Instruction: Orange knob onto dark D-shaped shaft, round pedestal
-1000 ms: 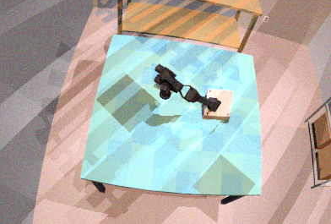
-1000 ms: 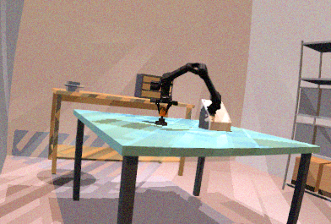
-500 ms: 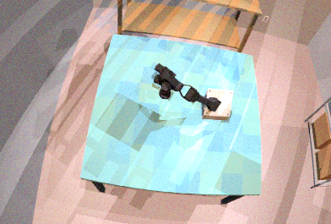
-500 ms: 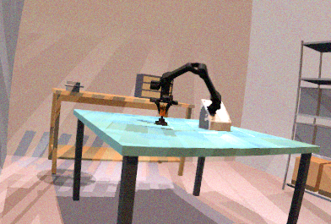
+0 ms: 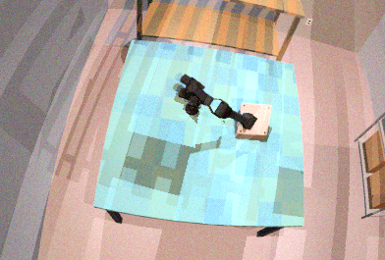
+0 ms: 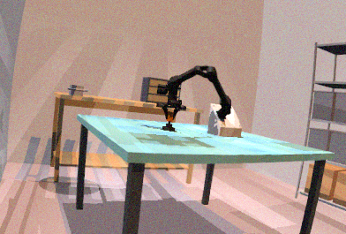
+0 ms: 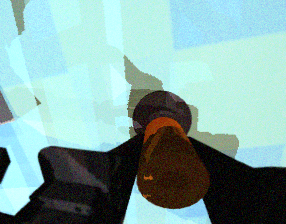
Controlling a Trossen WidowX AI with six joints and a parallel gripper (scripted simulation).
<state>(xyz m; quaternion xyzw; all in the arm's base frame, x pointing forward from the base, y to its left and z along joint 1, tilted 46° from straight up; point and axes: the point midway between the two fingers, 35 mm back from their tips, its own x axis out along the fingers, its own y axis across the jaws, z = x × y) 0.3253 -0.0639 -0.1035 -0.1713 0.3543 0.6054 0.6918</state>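
My gripper tip is 20 mm below the orange knob. The rest, counted from my gripper tip: round dark pedestal 40 mm below.
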